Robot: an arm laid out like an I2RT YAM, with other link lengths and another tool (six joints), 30 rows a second.
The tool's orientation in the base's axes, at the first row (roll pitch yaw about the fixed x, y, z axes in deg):
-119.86, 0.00, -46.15
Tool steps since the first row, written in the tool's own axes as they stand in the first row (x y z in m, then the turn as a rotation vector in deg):
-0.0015, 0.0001, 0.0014, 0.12, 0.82, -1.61
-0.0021, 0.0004, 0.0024, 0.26, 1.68, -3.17
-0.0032, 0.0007, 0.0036, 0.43, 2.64, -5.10
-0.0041, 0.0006, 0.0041, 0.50, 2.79, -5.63
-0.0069, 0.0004, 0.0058, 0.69, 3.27, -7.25
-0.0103, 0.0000, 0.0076, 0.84, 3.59, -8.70
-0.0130, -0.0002, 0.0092, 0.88, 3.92, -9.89
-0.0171, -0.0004, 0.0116, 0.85, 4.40, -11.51
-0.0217, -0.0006, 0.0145, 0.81, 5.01, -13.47
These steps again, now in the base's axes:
-0.0002, 0.0019, -0.0008, -1.22, -1.34, 0.09
-0.0001, 0.0028, -0.0015, -2.41, -2.67, 0.12
-0.0002, 0.0042, -0.0024, -3.84, -4.28, 0.25
-0.0005, 0.0052, -0.0026, -4.18, -4.71, 0.38
-0.0013, 0.0083, -0.0032, -5.23, -5.98, 0.77
-0.0024, 0.0120, -0.0038, -6.15, -7.07, 1.22
-0.0032, 0.0150, -0.0044, -6.98, -7.93, 1.52
-0.0044, 0.0194, -0.0054, -8.19, -9.05, 1.91
-0.0057, 0.0246, -0.0067, -9.66, -10.41, 2.36

